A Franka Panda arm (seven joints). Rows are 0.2 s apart.
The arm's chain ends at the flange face. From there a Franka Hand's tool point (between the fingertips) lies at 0.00 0.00 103.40 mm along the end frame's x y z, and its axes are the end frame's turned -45 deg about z.
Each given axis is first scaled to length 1.
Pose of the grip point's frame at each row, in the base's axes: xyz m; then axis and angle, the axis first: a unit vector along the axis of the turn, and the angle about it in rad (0 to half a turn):
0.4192 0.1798 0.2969 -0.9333 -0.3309 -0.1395 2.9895
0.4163 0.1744 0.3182 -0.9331 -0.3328 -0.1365 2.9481
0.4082 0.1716 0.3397 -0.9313 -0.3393 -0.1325 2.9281
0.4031 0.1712 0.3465 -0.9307 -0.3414 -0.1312 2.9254
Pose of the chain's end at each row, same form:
0.3976 0.1557 0.3951 -0.9936 0.0517 -0.1002 2.8941
0.3968 0.1465 0.4159 -0.9947 0.0499 -0.0894 2.8582
0.3904 0.1420 0.4372 -0.9957 0.0432 -0.0819 2.8428
0.3857 0.1414 0.4440 -0.9959 0.0410 -0.0801 2.8413

